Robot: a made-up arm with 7 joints. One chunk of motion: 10 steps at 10 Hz.
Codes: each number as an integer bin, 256 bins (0 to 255) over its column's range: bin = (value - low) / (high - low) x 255, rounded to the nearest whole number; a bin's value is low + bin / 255 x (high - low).
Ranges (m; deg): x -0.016..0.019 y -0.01..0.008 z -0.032..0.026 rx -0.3..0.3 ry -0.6..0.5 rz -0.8..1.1
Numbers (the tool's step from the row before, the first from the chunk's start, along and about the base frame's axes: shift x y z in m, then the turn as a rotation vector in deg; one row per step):
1: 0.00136 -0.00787 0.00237 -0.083 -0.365 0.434
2: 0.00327 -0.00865 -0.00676 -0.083 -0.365 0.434
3: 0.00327 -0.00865 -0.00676 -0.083 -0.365 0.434
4: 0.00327 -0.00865 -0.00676 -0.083 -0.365 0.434
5: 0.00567 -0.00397 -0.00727 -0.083 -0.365 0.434
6: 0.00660 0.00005 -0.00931 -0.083 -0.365 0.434
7: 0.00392 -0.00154 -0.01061 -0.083 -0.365 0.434
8: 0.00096 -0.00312 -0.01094 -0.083 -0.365 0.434
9: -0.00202 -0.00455 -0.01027 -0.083 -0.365 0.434
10: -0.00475 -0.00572 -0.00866 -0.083 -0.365 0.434
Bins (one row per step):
1: 126 30 151 92 54 166
2: 140 19 111 92 54 166
3: 140 19 111 92 54 166
4: 140 19 111 92 54 166
5: 158 85 109 92 54 166
6: 165 142 100 92 54 166
7: 145 120 94 92 54 166
8: 124 97 93 92 54 166
9: 102 77 96 92 54 166
10: 82 61 103 92 54 166

